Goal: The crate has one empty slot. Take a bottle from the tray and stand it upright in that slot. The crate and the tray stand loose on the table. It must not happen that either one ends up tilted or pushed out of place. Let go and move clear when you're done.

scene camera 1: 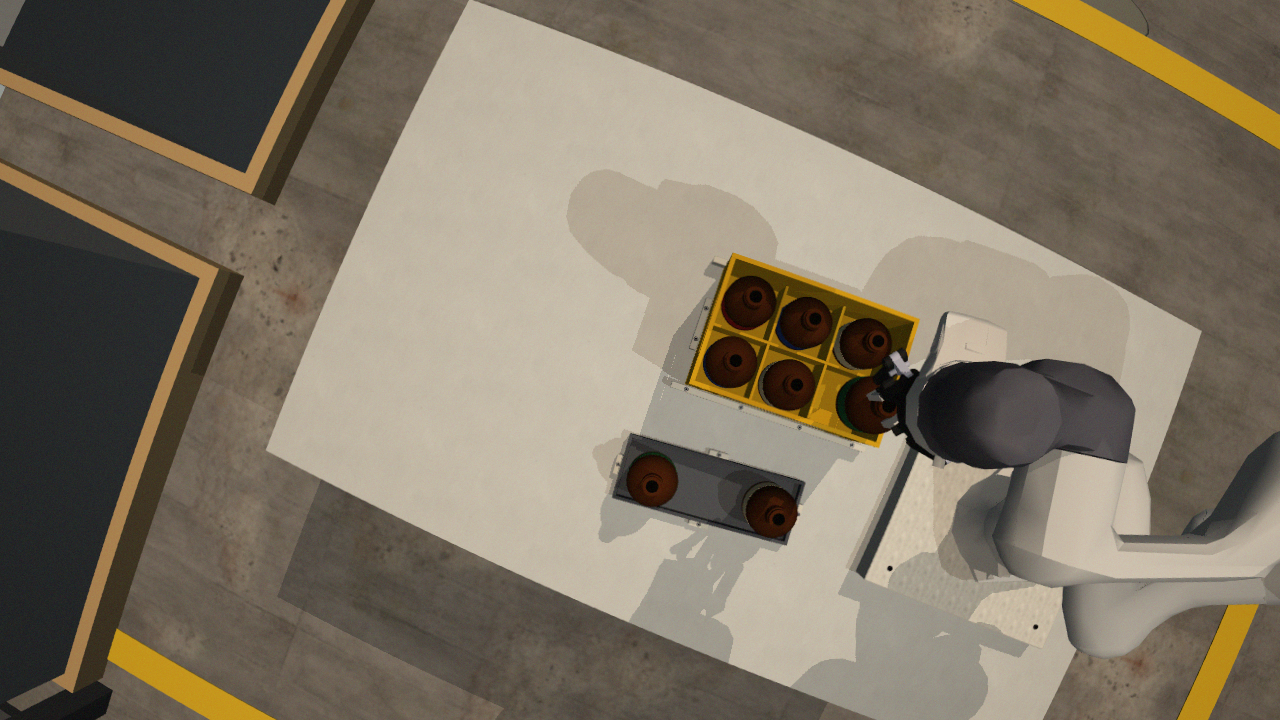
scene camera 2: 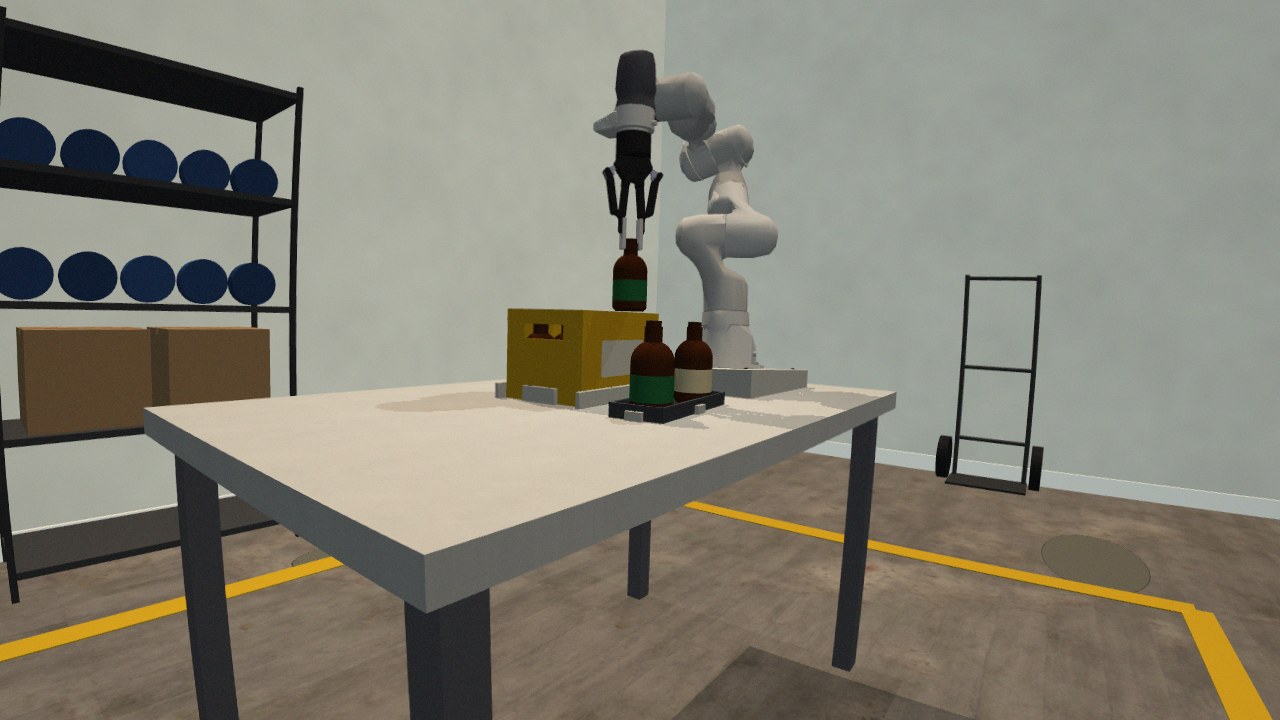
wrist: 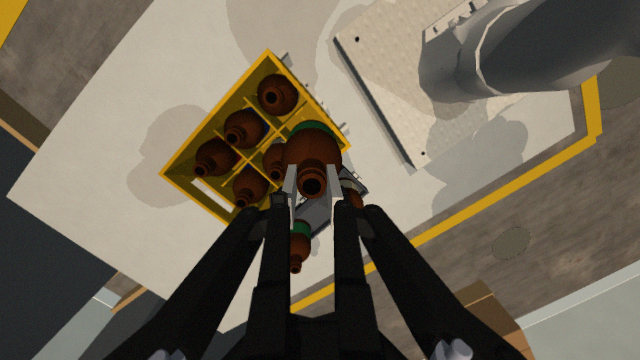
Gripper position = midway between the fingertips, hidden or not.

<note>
In view: the gripper [scene camera 2: 630, 249], a tray [scene camera 1: 710, 490], a bottle [scene camera 1: 855, 411] and a yellow crate [scene camera 1: 829, 375].
The tray shows as well in scene camera 2 [scene camera 2: 661, 415] and in the wrist view [wrist: 314, 211]. The yellow crate shows as well in scene camera 2 [scene camera 2: 596, 350]. The gripper also shows in scene camera 1 [scene camera 1: 884, 405] and in the wrist view [wrist: 311, 176].
</note>
